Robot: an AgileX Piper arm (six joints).
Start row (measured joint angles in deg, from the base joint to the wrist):
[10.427 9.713 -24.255 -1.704 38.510 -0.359]
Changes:
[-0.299 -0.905 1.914 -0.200 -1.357 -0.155]
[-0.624 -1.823 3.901 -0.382 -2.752 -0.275]
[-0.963 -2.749 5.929 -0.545 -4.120 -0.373]
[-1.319 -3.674 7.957 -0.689 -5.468 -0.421]
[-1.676 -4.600 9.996 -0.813 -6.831 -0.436]
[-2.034 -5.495 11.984 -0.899 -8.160 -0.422]
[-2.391 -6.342 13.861 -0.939 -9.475 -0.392]
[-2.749 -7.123 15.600 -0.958 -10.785 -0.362]
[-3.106 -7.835 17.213 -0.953 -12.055 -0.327]
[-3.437 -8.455 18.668 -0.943 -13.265 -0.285]
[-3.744 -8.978 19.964 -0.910 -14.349 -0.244]
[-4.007 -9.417 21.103 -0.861 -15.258 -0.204]
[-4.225 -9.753 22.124 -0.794 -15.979 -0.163]
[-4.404 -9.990 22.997 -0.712 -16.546 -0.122]
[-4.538 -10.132 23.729 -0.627 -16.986 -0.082]
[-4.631 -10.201 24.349 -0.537 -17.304 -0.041]
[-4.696 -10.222 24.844 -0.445 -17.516 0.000]
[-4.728 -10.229 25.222 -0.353 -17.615 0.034]
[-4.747 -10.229 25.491 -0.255 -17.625 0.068]
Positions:
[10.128 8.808 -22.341 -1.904 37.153 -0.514]
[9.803 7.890 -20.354 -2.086 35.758 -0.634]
[9.464 6.964 -18.326 -2.249 34.390 -0.732]
[9.108 6.039 -16.298 -2.393 33.042 -0.780]
[8.751 5.113 -14.259 -2.517 31.679 -0.795]
[8.393 4.218 -12.271 -2.603 30.350 -0.781]
[8.036 3.371 -10.394 -2.643 29.035 -0.751]
[7.678 2.590 -8.655 -2.662 27.725 -0.721]
[7.321 1.878 -7.042 -2.657 26.455 -0.686]
[6.990 1.258 -5.587 -2.647 25.245 -0.644]
[6.683 0.735 -4.291 -2.614 24.161 -0.603]
[6.420 0.296 -3.152 -2.565 23.252 -0.563]
[6.202 -0.040 -2.131 -2.498 22.531 -0.522]
[6.023 -0.277 -1.258 -2.416 21.964 -0.481]
[5.889 -0.419 -0.526 -2.331 21.524 -0.441]
[5.796 -0.488 0.094 -2.241 21.206 -0.400]
[5.731 -0.509 0.589 -2.149 20.994 -0.359]
[5.699 -0.516 0.967 -2.057 20.895 -0.325]
[5.680 -0.516 1.236 -1.959 20.885 -0.291]

